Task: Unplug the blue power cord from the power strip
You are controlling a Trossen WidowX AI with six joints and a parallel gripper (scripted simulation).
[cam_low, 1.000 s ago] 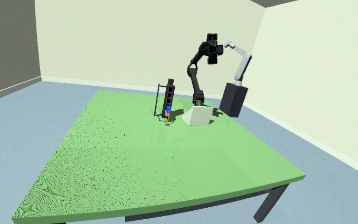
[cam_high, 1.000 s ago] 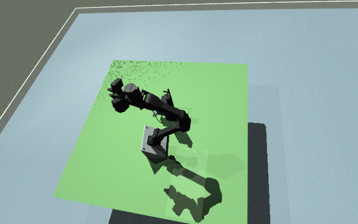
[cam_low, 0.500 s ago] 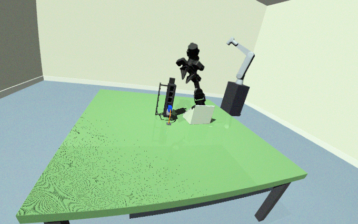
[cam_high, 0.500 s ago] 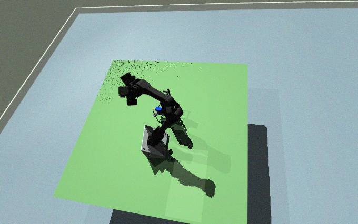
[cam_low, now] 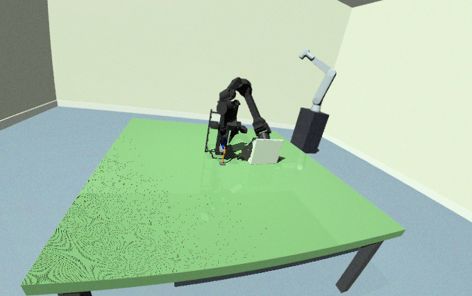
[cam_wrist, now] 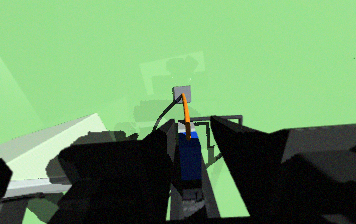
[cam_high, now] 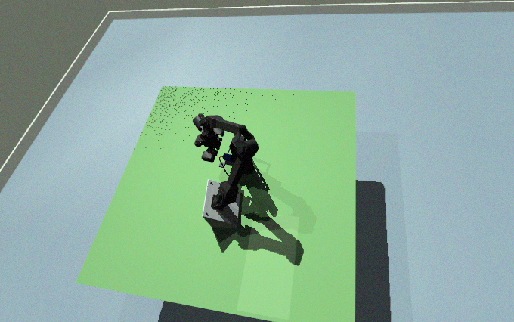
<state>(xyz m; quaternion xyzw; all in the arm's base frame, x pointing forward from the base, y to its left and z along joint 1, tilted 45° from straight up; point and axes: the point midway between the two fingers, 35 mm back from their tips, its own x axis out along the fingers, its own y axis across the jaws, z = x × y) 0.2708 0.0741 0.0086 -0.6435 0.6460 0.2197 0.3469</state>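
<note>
The blue plug lies 10 mm behind my gripper tip, 70 mm to the right of it and 20 mm below it. Also, from my gripper tip: grey block 120 mm below.
</note>
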